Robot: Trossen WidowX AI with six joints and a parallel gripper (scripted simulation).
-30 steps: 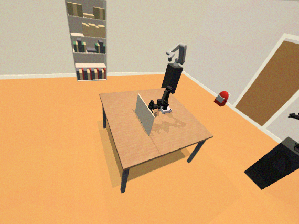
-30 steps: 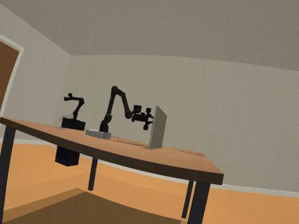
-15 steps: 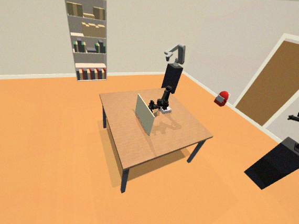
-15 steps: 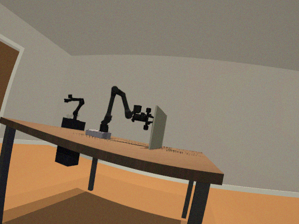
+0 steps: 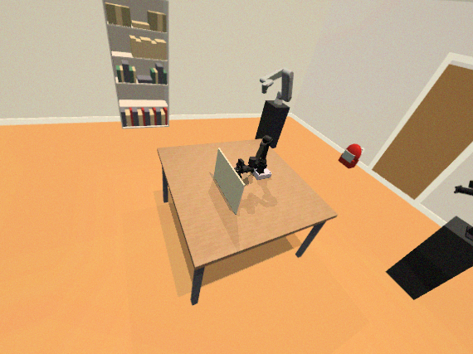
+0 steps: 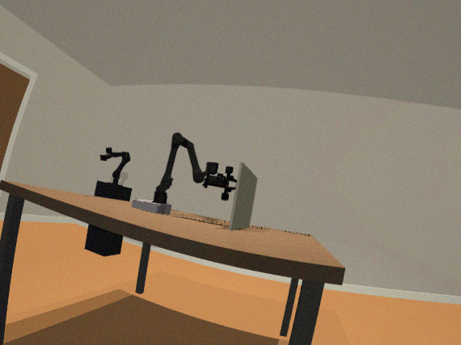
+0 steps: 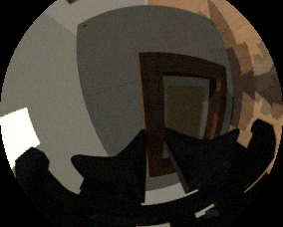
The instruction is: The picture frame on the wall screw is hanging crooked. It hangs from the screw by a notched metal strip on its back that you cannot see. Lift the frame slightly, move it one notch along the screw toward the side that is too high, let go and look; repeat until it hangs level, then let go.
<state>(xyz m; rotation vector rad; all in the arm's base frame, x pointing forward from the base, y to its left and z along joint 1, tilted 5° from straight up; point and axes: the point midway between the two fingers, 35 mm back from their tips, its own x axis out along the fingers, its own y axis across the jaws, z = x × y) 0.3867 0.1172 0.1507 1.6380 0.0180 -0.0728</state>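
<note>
My gripper tip is now 50 mm above the dark brown picture frame and 10 mm to the right of it. Also, from my gripper tip: wall panel: 70 mm below, 20 mm ahead, 10 mm to the left.
</note>
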